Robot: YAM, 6 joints.
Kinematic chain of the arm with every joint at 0, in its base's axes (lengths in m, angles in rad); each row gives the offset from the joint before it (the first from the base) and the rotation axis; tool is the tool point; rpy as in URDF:
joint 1: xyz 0 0 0.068 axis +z
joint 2: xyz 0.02 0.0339 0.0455 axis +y
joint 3: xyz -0.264 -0.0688 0 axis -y
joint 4: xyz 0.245 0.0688 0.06 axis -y
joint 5: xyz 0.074 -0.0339 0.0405 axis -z
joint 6: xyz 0.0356 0 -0.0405 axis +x
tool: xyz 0 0 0 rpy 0 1.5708 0
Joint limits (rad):
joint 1: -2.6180..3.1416
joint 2: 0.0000..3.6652
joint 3: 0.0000..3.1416
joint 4: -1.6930..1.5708
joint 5: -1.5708..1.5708
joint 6: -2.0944..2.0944
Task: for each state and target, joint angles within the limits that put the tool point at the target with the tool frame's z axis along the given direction. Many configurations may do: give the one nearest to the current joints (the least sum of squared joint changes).
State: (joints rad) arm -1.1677 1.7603 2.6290 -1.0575 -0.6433 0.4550
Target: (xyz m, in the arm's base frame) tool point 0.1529 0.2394 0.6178 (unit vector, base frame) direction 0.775 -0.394 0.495
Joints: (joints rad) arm -2.0301 1.0507 3.1368 -0.5348 -1.0531 0.4550
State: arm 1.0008 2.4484 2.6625 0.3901 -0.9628 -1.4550
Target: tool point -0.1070 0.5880 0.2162 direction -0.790 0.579 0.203
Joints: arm 1.7089 2.6618 2.2323 0.7188 -0.7790 -1.4550
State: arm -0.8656 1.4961 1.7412 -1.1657 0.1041 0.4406
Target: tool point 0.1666 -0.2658 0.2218 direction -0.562 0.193 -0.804
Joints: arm -0.9706 1.9583 1.5434 -1.6911 0.3628 0.4406
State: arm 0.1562 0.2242 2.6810 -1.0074 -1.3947 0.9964
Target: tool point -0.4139 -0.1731 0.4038 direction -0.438 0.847 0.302
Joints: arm 0.4718 0.2544 2.5715 -0.7292 -1.2640 0.9964
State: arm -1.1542 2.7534 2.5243 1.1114 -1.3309 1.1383
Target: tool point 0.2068 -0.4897 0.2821 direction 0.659 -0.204 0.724
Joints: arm -1.2076 2.5343 2.0062 1.5683 -0.5746 1.1383
